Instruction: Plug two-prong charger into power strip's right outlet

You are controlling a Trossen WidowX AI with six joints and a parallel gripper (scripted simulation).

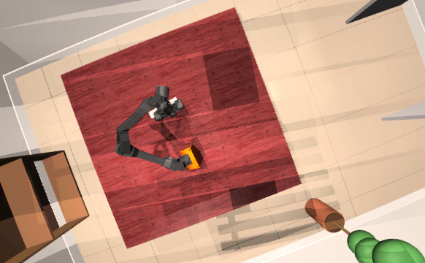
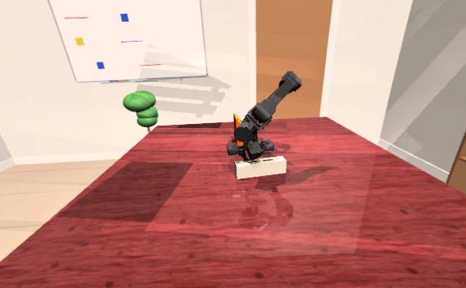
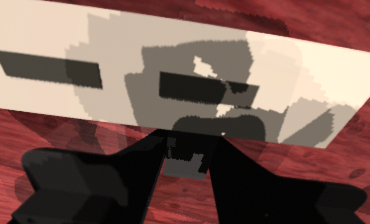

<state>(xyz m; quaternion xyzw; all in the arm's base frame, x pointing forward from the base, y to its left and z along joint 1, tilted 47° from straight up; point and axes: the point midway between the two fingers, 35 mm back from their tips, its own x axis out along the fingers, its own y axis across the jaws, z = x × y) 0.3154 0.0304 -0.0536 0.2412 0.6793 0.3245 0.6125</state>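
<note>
Now: the dark two-prong charger 2 cm ahead of my gripper tip and 1 cm above it.
</note>
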